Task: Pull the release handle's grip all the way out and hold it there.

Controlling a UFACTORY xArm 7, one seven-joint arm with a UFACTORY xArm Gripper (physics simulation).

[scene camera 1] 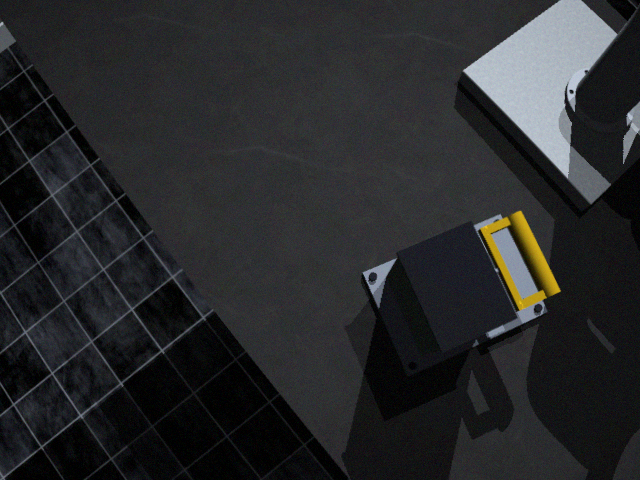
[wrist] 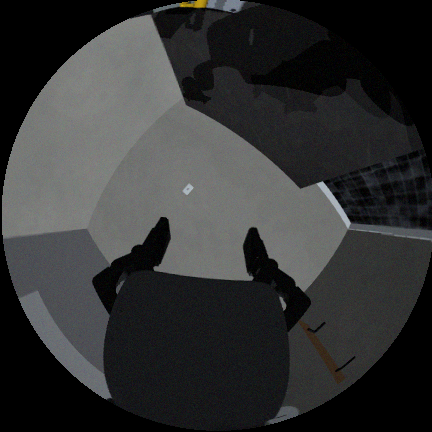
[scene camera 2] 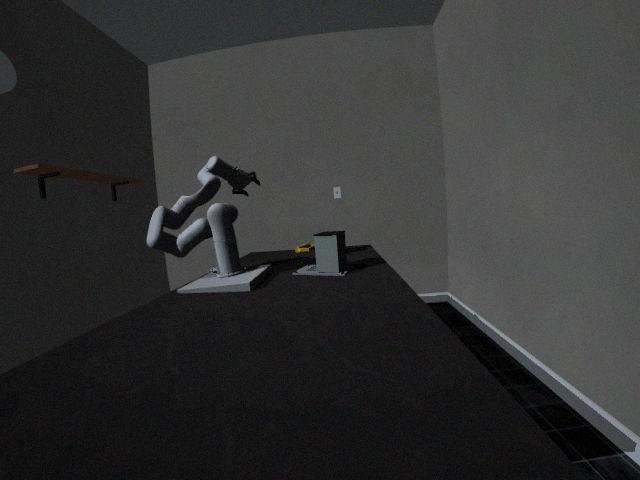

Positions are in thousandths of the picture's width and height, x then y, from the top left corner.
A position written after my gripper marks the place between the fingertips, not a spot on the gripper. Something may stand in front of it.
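Note:
Wrist view: my gripper (wrist: 480, 538). Scene camera 1: base plate (scene camera 1: 643, 749).

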